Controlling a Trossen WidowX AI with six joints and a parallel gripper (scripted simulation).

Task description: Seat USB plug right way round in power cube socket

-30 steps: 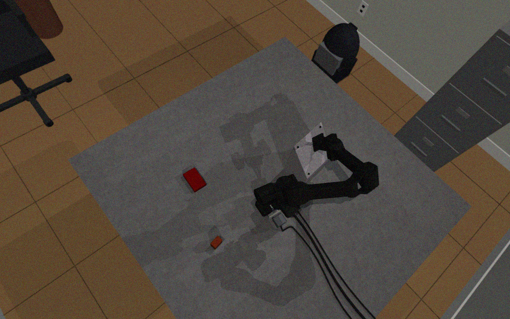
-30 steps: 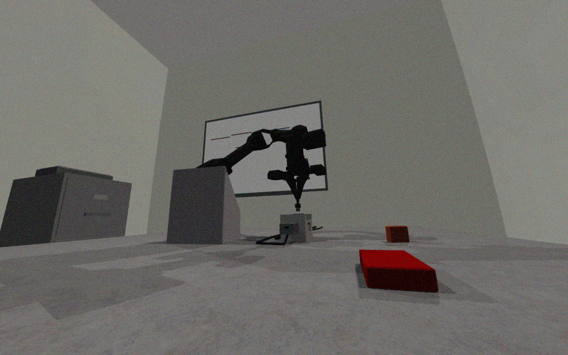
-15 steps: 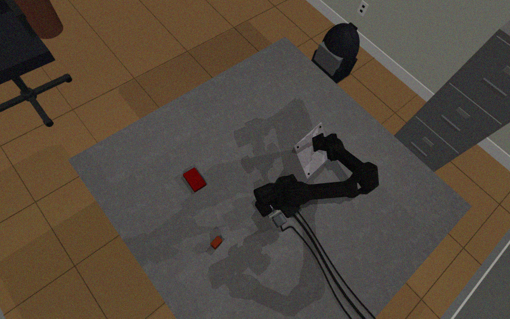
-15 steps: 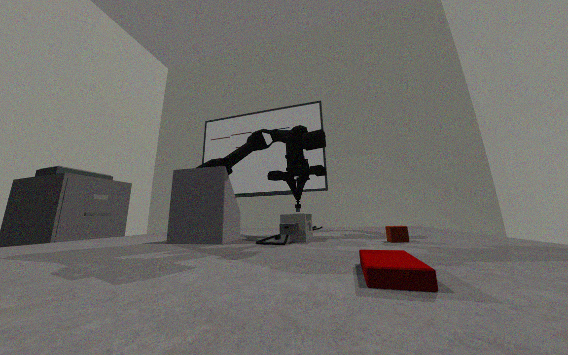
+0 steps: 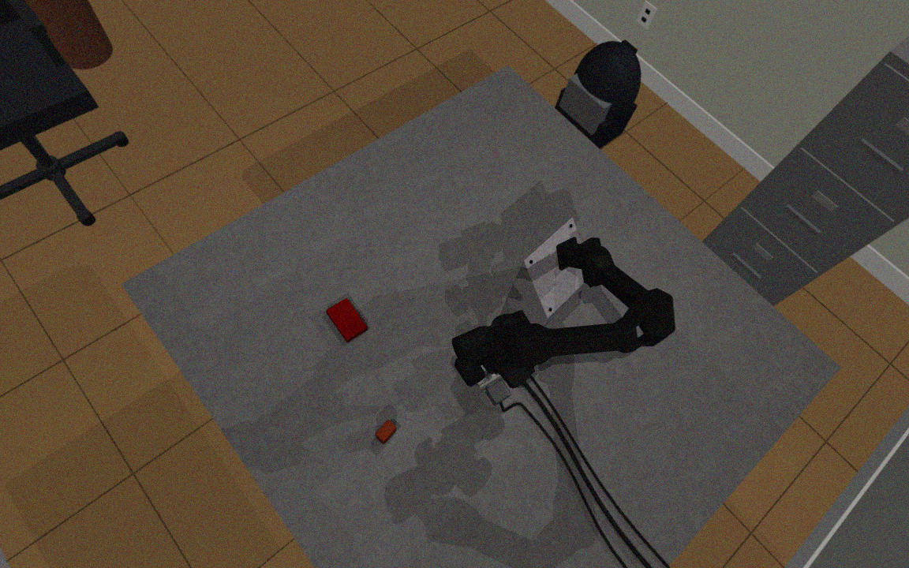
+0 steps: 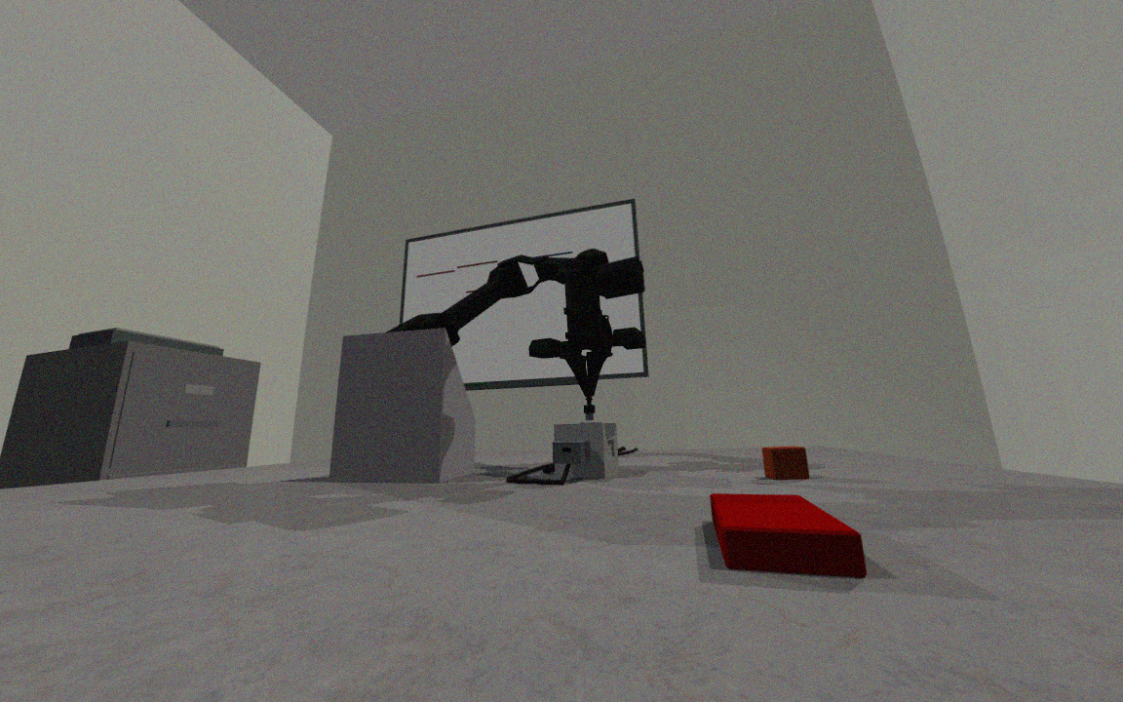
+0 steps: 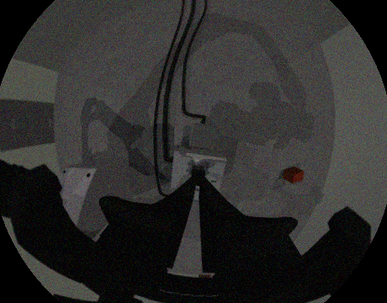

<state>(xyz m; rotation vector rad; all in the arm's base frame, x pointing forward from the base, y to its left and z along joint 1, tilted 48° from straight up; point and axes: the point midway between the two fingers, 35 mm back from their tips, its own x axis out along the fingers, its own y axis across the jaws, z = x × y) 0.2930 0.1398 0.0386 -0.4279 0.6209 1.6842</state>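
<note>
Right now the USB plug is 2 cm below my gripper tip. Also, from my gripper tip: orange block (26 cm ahead, 10 cm below, 3 cm to the right); flat red block (31 cm to the right, 20 cm ahead, 11 cm below).
</note>
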